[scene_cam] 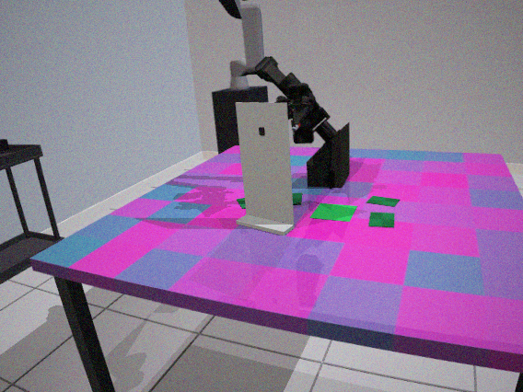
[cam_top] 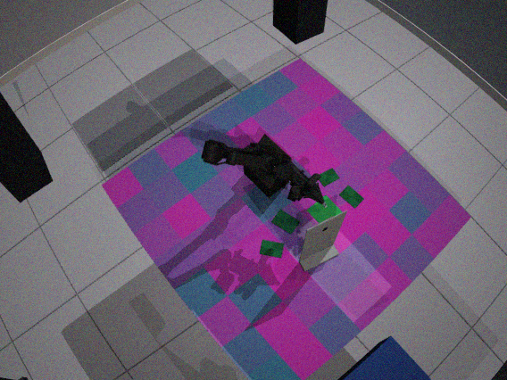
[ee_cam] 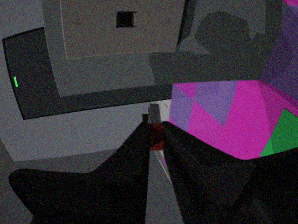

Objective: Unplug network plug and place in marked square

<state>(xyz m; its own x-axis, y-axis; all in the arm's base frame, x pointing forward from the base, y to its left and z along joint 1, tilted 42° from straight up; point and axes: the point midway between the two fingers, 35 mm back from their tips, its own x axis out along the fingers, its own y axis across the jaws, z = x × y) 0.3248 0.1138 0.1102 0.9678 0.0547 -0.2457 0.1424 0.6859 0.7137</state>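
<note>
Now: the green marked square 27 cm below my gripper tip, 9 cm to the left of it and 5 cm behind it. Round my gripper tip: grey panel (11 cm below, 9 cm ahead, 6 cm to the right); network plug (right at my gripper tip).
</note>
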